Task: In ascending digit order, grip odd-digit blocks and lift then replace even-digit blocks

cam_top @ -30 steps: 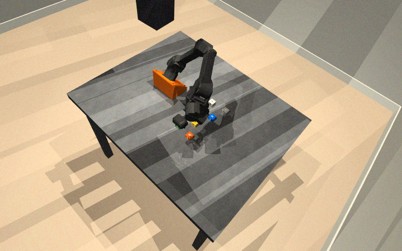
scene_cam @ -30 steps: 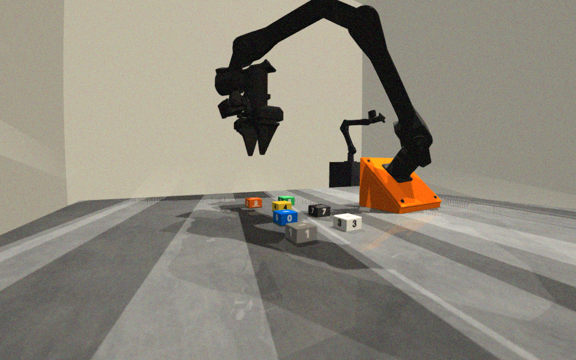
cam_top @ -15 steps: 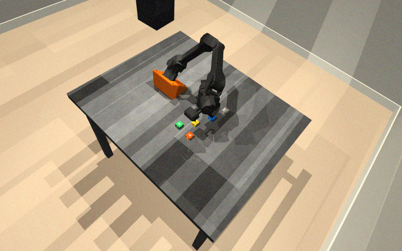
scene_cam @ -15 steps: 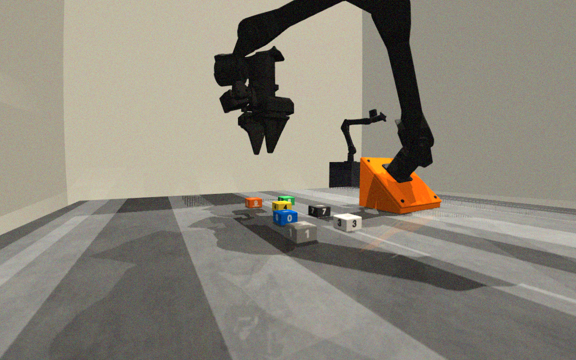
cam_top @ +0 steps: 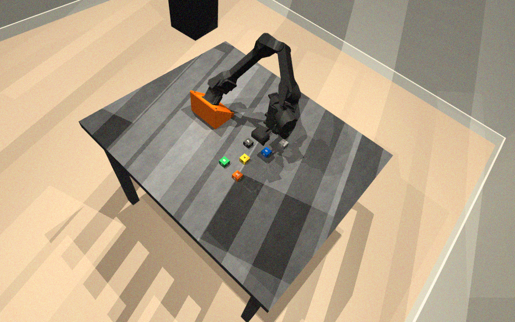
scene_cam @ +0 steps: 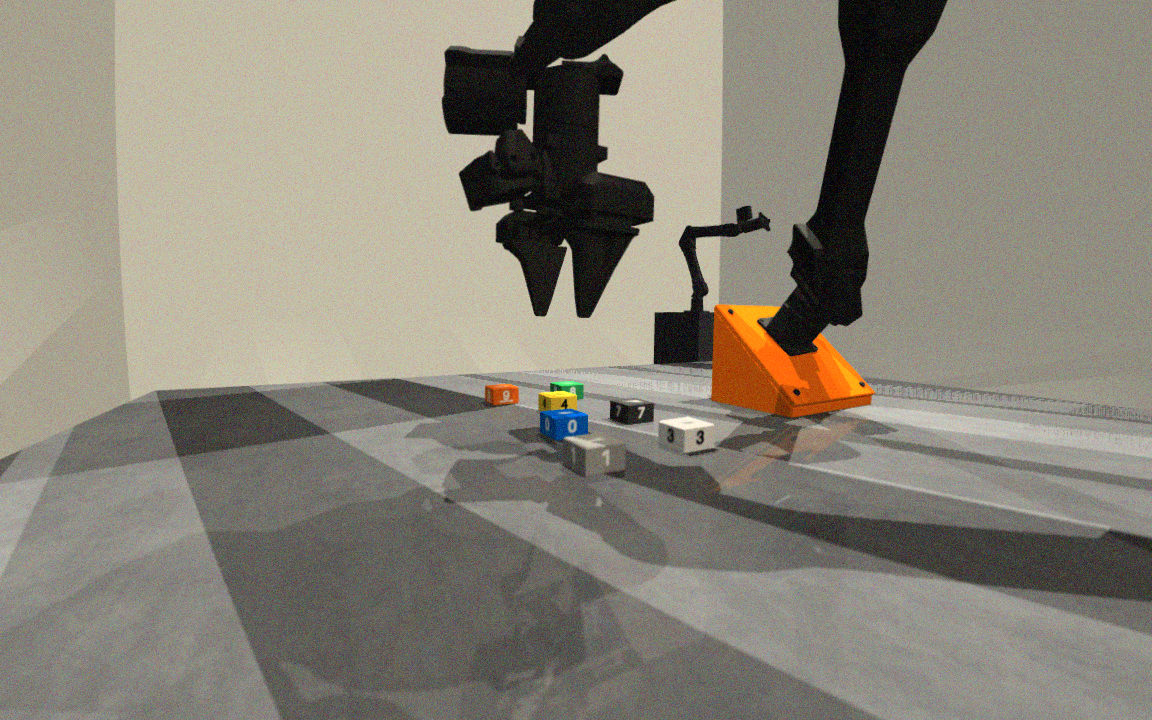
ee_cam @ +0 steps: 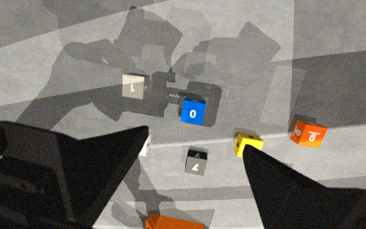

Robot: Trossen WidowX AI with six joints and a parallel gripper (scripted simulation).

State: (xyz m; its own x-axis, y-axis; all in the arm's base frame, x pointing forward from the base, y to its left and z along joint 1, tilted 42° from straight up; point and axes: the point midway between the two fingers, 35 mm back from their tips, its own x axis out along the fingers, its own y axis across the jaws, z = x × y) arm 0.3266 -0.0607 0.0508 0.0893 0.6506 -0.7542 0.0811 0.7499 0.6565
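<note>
The blue 0 block is 90 mm below my gripper tip. The rest, counted from my gripper tip: black 7 block 90 mm behind, 10 mm to the right, 90 mm below; then yellow 4 block 50 mm behind, 90 mm to the right, 90 mm below; then grey 1 block 30 mm ahead, 90 mm to the left, 90 mm below.
</note>
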